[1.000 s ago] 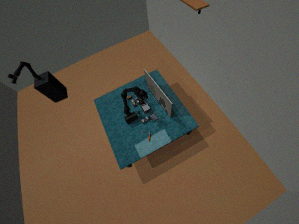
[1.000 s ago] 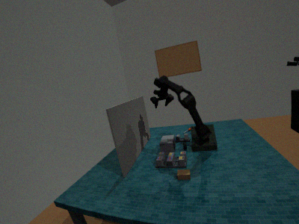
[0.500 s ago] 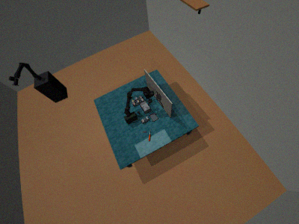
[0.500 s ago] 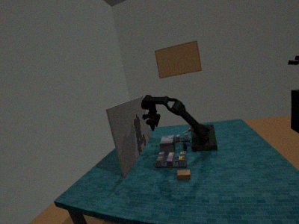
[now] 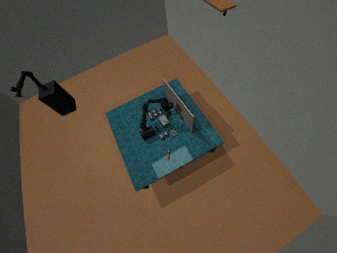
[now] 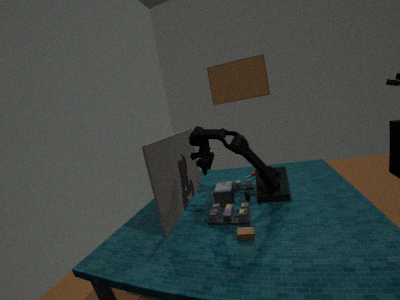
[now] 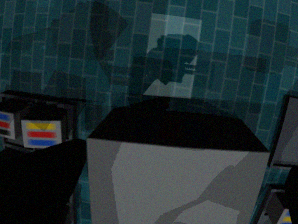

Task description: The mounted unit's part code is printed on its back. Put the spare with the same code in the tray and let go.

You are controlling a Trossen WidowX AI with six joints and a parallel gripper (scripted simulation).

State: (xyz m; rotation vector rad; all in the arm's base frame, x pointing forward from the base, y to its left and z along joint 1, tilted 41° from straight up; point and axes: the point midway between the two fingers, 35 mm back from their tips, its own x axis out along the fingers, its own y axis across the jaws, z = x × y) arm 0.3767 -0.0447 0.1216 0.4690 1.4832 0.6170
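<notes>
Right now the spare block is 150 mm behind my gripper tip, 210 mm to the left of it and 150 mm below it. Round my gripper tip: grey mounted unit (80 mm behind, 10 mm to the right, 150 mm below); tan block (260 mm behind, 310 mm to the left, 180 mm below); upright panel (160 mm ahead, 20 mm to the left, 30 mm above).
</notes>
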